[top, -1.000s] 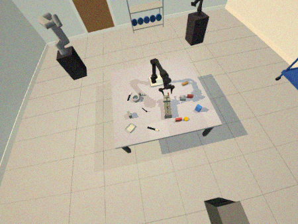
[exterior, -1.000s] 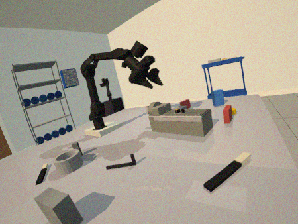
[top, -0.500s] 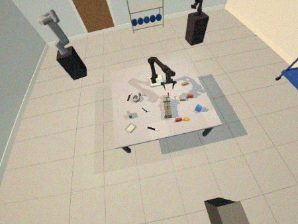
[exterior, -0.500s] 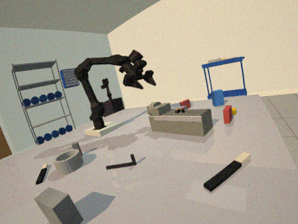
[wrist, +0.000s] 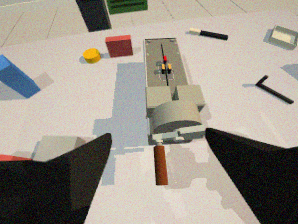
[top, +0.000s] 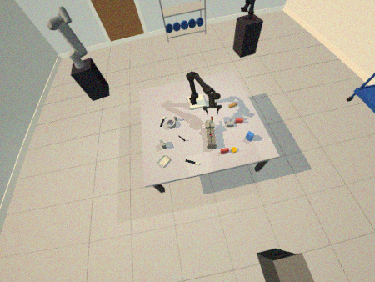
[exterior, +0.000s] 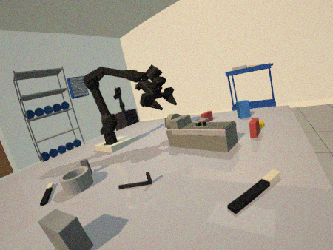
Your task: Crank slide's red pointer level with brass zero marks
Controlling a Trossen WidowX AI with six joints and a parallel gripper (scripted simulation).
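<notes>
Right now my gripper tip is 70 mm above the brown crank handle and 20 mm past it. Also, from my gripper tip: yellow disc: 360 mm ahead, 140 mm below, 80 mm to the left; then red pointer: 170 mm ahead, 90 mm to the right, 70 mm below; then black l-shaped piece: 350 mm to the right, 140 mm below, 60 mm ahead.
</notes>
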